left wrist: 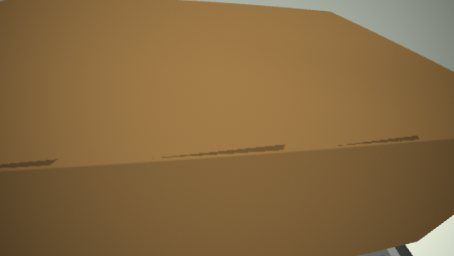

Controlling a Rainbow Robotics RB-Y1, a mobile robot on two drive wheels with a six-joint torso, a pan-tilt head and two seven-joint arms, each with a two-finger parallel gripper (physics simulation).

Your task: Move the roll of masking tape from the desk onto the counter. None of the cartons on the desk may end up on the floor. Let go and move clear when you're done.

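A large tan-brown surface, apparently a carton seen from very near, fills most of the left wrist view. A lighter upper face meets a darker lower face along a slightly sloping edge, with thin dark streaks just above it. It hides most of my left gripper. A small grey and black part of one finger shows at the bottom right, standing wide to the side, so the left gripper looks open. The fingertips are hidden. The roll of masking tape and the counter do not show. My right gripper is not in view.
A grey-green background shows past the brown surface at the top right. A pale, bright surface shows at the lower right corner, beside the visible bit of finger. The brown surface stands very close in front of the left wrist camera.
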